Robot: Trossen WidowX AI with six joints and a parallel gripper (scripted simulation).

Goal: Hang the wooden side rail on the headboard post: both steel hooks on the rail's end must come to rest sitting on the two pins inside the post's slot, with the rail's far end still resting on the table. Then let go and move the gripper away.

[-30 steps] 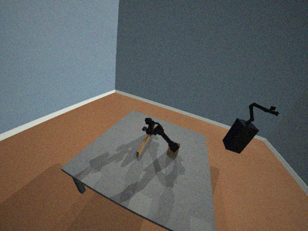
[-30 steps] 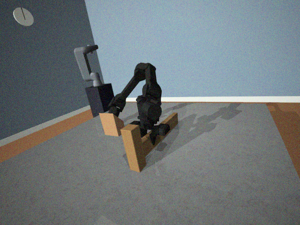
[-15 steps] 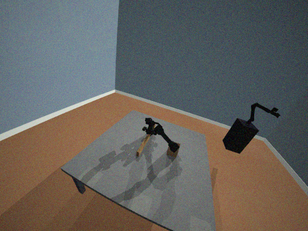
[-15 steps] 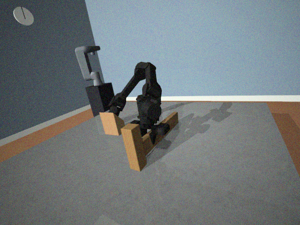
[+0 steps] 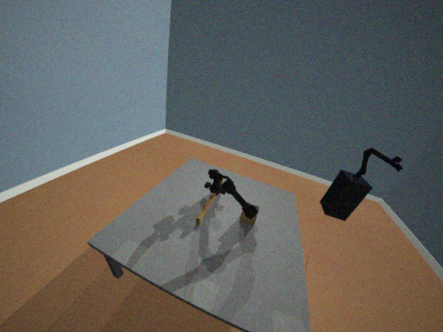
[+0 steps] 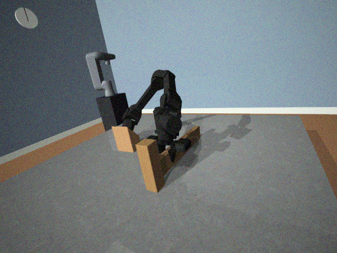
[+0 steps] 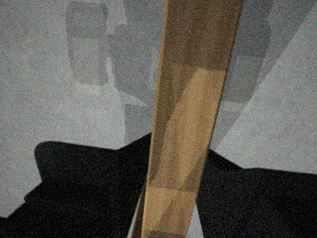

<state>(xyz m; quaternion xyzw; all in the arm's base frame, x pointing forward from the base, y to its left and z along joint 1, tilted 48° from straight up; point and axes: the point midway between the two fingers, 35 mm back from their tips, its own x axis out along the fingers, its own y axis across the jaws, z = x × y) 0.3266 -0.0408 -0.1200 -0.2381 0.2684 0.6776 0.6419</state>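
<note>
The headboard post lies 110 mm to the right of my gripper tip and 50 mm above it.
</note>
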